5 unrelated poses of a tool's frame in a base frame.
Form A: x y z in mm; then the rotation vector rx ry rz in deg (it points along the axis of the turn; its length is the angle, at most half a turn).
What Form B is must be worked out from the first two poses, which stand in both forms.
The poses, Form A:
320 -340 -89 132.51 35.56 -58.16
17 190 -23 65.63 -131.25 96.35
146 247 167 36.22 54.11 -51.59
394 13 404 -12.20 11.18 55.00
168 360 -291 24.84 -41.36 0.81
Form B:
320 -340 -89 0.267 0.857 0.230 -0.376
17 190 -23 0.039 0.374 -0.747 0.548
146 247 167 0.749 0.289 0.432 -0.412
394 13 404 0.877 -0.102 0.094 0.460
168 360 -291 0.913 0.210 -0.350 0.007

